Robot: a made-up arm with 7 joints.
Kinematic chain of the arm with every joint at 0, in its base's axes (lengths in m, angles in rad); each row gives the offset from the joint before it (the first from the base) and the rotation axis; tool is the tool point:
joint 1: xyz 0 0 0.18 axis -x
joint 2: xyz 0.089 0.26 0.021 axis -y
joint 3: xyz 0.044 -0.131 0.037 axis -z
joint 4: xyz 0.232 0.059 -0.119 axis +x
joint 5: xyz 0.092 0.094 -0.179 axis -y
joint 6: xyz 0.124 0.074 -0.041 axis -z
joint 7: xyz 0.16 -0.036 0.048 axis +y
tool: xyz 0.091 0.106 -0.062
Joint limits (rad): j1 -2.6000..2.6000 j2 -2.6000..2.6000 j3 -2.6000..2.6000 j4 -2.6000..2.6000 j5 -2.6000..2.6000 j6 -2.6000..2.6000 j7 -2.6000..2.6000
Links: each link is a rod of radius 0.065 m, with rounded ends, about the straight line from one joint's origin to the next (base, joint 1, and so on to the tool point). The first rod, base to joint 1, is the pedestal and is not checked.
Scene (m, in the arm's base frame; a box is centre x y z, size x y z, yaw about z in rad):
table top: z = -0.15
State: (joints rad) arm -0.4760 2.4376 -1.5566 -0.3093 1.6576 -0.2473 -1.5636
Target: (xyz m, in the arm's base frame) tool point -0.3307 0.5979 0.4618
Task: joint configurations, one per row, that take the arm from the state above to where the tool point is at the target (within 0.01 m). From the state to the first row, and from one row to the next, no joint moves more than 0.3 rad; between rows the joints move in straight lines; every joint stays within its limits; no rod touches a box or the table.
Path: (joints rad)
1: -0.3881 2.4782 -1.2704 -0.1975 1.4155 -0.1985 -1.4485
2: -0.3002 2.5188 -0.9842 -0.0858 1.1733 -0.1496 -1.3334
3: -0.2123 2.5594 -0.6980 0.0260 0.9312 -0.1008 -1.2182
4: -0.1244 2.6000 -0.4117 0.1378 0.6891 -0.0519 -1.1031

